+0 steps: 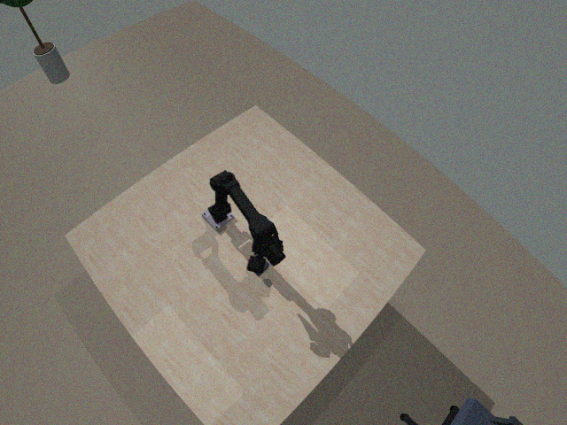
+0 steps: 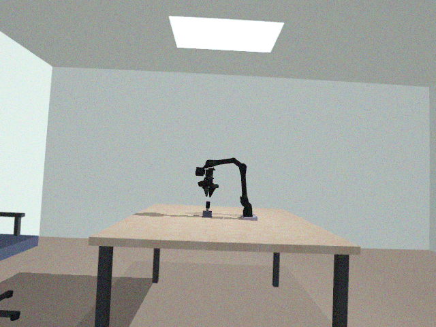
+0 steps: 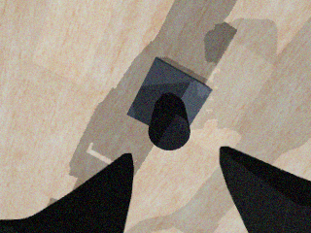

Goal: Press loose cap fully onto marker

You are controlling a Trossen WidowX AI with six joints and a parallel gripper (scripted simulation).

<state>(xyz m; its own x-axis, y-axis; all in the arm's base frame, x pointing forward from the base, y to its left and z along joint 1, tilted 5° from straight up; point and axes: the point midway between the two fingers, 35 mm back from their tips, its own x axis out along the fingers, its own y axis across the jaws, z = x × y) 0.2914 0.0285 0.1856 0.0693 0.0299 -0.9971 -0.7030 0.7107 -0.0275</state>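
Right now my gripper tip is 60 mm above the dark cap. Round my gripper tip: marker: 70 mm below; holder block: 130 mm below.
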